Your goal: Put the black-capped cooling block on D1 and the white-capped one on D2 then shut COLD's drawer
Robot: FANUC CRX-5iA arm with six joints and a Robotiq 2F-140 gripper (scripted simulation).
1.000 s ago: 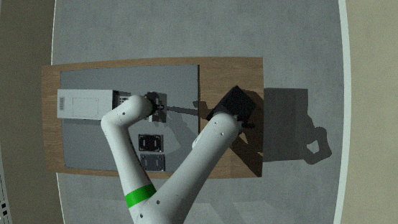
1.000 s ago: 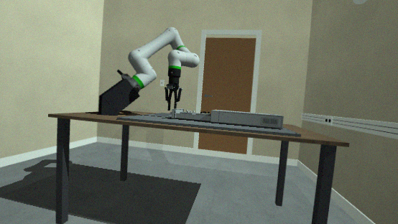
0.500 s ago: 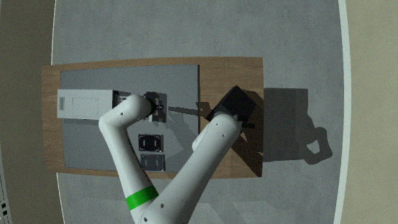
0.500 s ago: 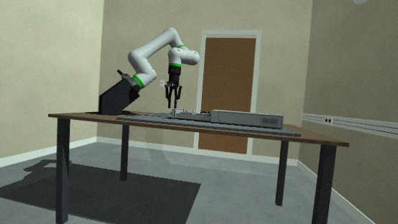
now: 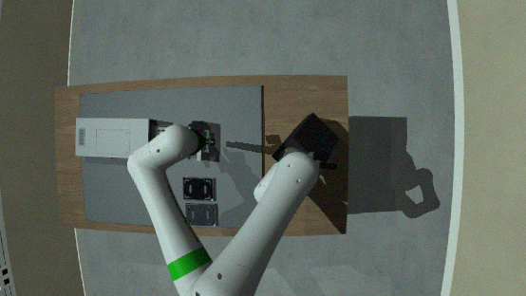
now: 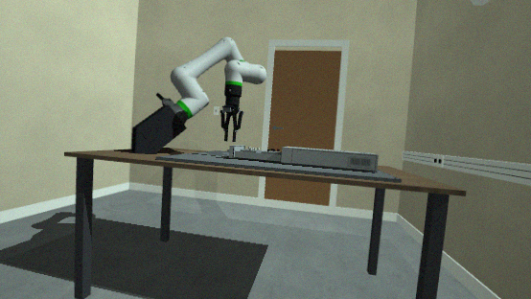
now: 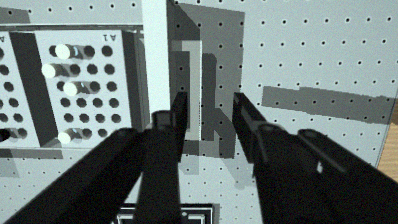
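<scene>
Right now the drawer is 16 cm ahead of my hand, 1 cm to the right of it and 8 cm below it. From my hand the other things lie so: deck slot D1: 8 cm ahead, 25 cm to the left, 11 cm below; then cooler COLD: 35 cm ahead, 1 cm to the right, 8 cm below; then slot D2: 7 cm ahead, 39 cm to the left, 11 cm below.
</scene>
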